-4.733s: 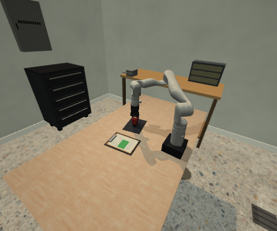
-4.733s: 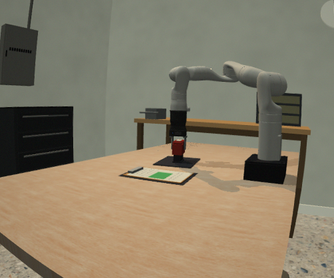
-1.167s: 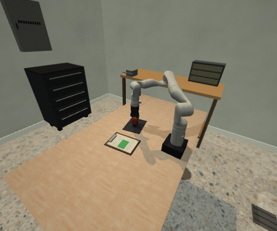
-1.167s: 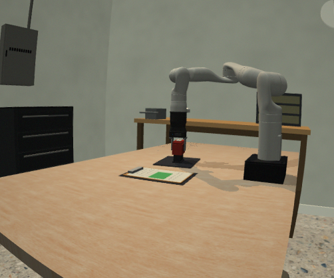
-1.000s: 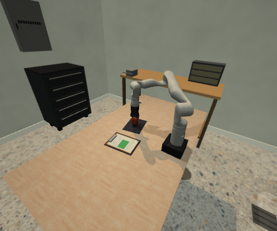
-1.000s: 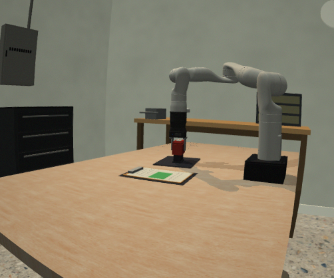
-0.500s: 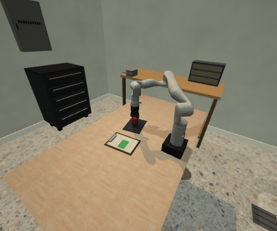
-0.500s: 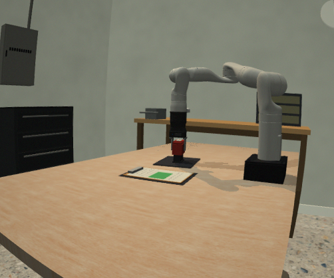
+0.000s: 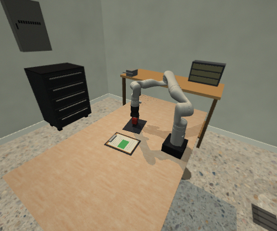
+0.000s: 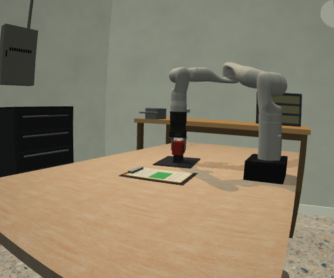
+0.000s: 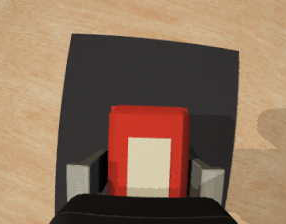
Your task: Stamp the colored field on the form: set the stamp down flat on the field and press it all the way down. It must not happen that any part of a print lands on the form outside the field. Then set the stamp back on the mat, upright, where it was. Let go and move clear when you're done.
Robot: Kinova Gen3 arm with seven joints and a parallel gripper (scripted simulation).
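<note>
Right now my hand is 20 mm above the red stamp. From my hand the other things lie so: clipboard 50 mm behind, 270 mm to the left, 70 mm below; dark mat 70 mm below.
</note>
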